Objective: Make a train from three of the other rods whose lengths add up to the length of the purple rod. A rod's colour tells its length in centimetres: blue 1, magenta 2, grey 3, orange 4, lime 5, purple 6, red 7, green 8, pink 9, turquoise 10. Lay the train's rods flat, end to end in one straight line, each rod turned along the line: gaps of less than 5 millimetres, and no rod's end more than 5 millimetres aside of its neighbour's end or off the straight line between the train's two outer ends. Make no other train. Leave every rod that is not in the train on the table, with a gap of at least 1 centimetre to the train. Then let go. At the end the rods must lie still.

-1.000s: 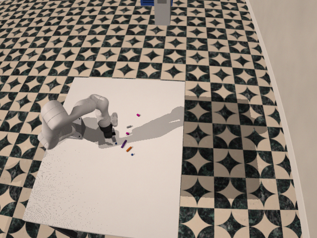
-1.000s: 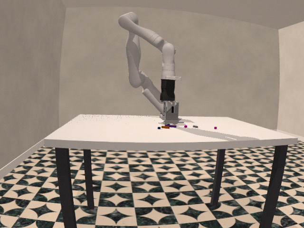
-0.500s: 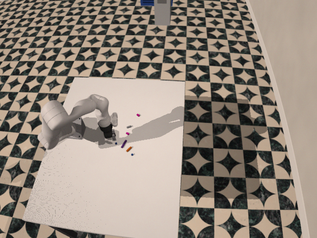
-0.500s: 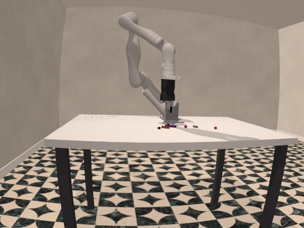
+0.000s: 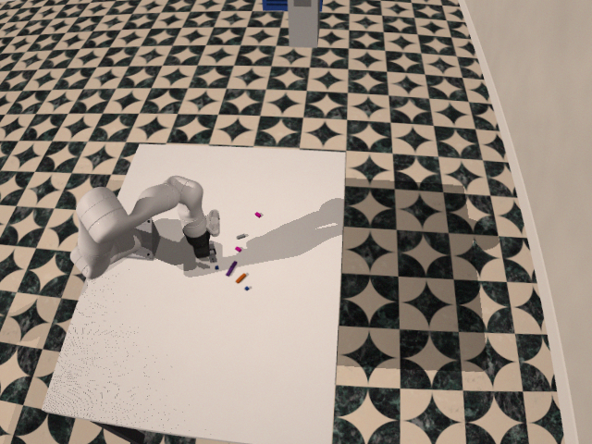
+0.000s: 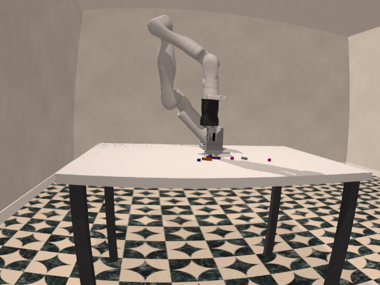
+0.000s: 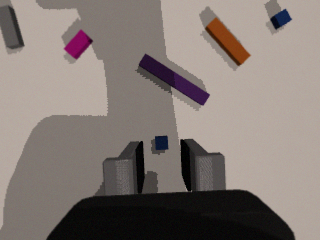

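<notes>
Now: hand 80 mm above the purple rod, 50 mm short of it and 10 mm to the right of it. Also, from my hand: grey rod: 140 mm to the left, 80 mm below, 50 mm ahead; then orange rod: 90 mm ahead, 80 mm below, 20 mm to the right.
</notes>
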